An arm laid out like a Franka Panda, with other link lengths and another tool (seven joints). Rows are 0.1 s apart.
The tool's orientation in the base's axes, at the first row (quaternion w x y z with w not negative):
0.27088 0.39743 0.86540 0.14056
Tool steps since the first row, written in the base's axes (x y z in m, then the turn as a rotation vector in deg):
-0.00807 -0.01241 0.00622 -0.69 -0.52 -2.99
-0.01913 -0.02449 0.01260 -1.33 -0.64 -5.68
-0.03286 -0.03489 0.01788 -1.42 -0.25 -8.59
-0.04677 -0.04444 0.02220 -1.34 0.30 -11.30
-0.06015 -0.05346 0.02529 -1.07 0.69 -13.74
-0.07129 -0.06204 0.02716 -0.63 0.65 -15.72
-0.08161 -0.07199 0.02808 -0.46 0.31 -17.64
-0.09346 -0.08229 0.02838 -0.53 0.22 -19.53
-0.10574 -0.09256 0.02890 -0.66 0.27 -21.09
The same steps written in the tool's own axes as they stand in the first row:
-0.00737 -0.01008 -0.01009 1.04 -2.13 2.02
-0.01293 -0.02171 -0.02204 2.25 -3.83 3.83
-0.01538 -0.03439 -0.03460 3.64 -4.97 6.16
-0.01675 -0.04707 -0.04646 4.98 -5.81 8.43
-0.01755 -0.05966 -0.05700 6.01 -6.51 10.58
-0.01879 -0.07114 -0.06522 6.45 -7.18 12.44
-0.02118 -0.08345 -0.07224 6.78 -8.17 14.10
-0.02279 -0.09720 -0.07965 7.43 -9.14 15.59
-0.02422 -0.11109 -0.08749 8.09 -9.90 16.79

